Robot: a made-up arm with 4 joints.
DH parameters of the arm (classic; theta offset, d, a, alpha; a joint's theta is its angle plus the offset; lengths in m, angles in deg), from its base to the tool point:
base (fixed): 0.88 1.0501 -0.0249 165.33
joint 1: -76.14 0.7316 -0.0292 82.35
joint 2: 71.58 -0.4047 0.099 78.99
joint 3: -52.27 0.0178 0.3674 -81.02
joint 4: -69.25 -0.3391 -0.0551 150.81
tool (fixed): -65.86 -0.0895 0 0
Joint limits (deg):
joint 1: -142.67..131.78
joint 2: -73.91..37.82
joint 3: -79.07..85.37
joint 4: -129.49..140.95
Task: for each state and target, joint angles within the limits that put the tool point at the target. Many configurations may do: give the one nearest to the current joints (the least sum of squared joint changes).
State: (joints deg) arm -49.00 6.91 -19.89 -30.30
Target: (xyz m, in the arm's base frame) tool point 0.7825 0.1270 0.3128
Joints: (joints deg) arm -35.48 7.37 -8.24 12.60
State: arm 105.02 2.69 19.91 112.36
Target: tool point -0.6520 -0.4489 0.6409
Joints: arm 131.78 -35.60 -31.26 130.33
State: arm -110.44 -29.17 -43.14 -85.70
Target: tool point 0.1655 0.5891 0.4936
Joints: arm -98.21 -18.22 -50.88 -87.34
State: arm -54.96 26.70 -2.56 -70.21
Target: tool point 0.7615 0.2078 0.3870
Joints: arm -32.73 37.82 -24.71 -97.56
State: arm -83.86 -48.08 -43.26 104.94
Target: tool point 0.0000 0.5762 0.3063
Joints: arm -108.34 -52.28 -23.88 98.78
